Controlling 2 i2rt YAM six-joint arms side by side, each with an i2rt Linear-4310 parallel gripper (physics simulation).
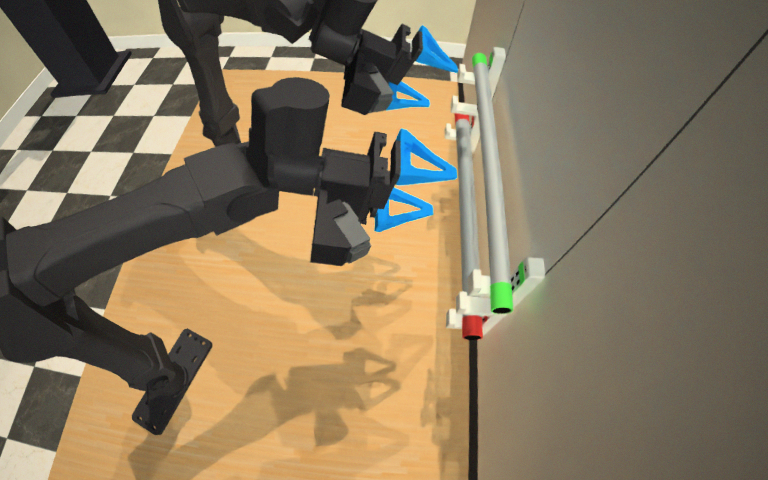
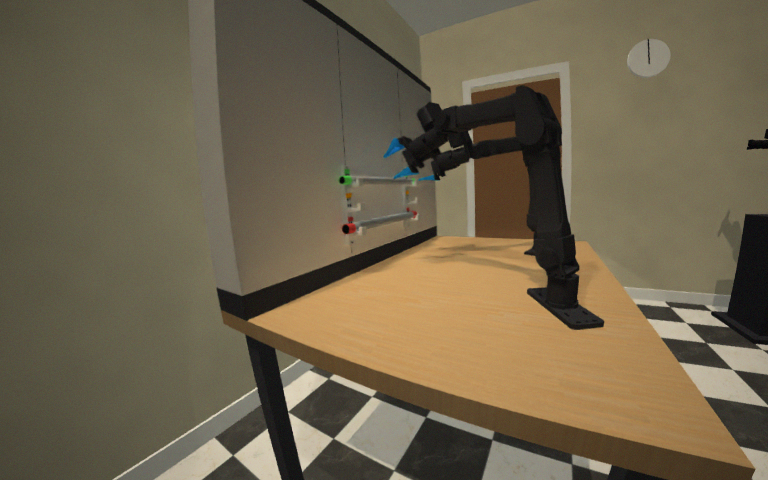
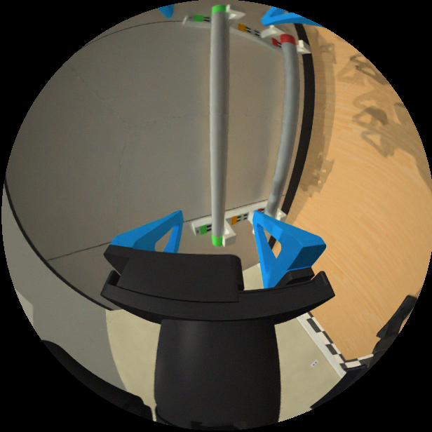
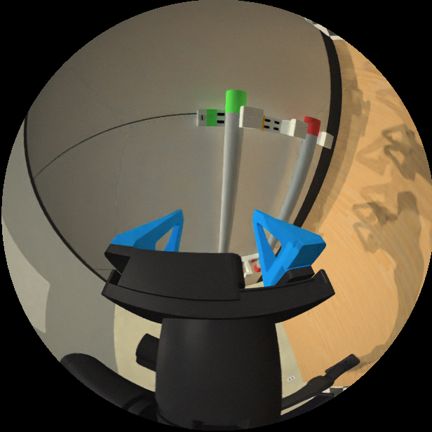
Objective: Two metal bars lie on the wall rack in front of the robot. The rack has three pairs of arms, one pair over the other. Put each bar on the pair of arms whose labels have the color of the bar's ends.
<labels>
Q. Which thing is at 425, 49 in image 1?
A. The left gripper.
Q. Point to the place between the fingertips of the right gripper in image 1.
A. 443, 193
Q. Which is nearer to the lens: the green-ended bar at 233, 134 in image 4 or the red-ended bar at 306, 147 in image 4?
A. The green-ended bar.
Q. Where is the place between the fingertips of the right gripper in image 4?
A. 217, 214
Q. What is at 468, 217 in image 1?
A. A red-ended bar.
</labels>
